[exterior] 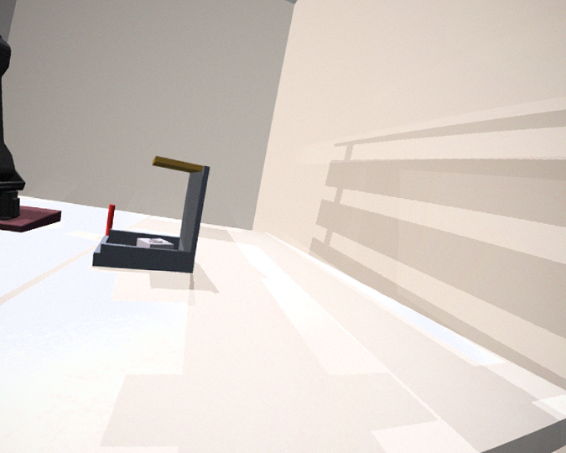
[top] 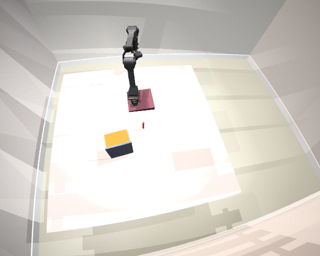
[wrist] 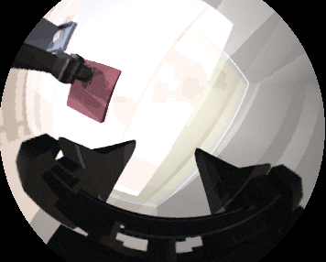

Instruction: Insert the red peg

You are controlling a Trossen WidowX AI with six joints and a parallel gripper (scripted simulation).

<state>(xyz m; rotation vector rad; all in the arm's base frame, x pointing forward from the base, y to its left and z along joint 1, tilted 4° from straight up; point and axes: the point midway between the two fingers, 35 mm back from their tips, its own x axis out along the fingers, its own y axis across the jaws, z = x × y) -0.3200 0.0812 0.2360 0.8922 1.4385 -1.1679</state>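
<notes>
The red peg is 57 cm ahead of my gripper tip, 18 cm below it and 5 cm to the right of it. Also, from my gripper tip: yellow roof 70 cm ahead, 24 cm to the right, 2 cm below; box wall 75 cm ahead, 24 cm to the right, 11 cm below.
</notes>
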